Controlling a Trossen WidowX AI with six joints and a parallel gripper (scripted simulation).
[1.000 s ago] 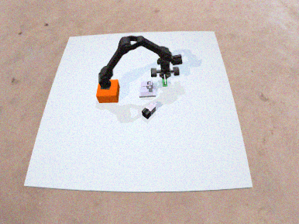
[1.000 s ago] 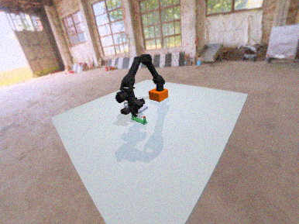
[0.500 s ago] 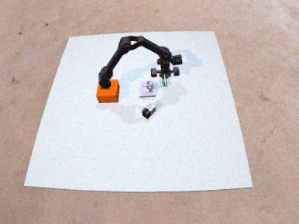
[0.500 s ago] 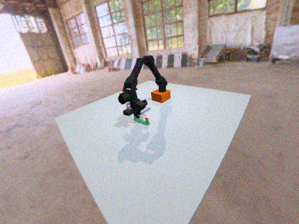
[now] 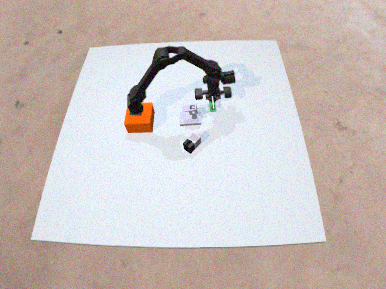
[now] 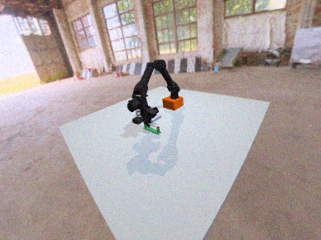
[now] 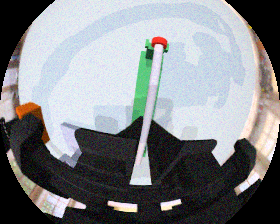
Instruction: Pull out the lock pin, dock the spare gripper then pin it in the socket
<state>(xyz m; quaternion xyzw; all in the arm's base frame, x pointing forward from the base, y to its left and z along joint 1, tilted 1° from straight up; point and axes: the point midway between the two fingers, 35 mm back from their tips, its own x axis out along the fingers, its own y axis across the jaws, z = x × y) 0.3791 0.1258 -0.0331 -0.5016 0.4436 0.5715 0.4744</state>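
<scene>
The green bar lies 2 cm to the left of my gripper tip. The rest, counted from my gripper tip: spare gripper 7 cm behind, 25 cm to the right, 1 cm above; mount 10 cm behind, 10 cm to the right, 3 cm above.
</scene>
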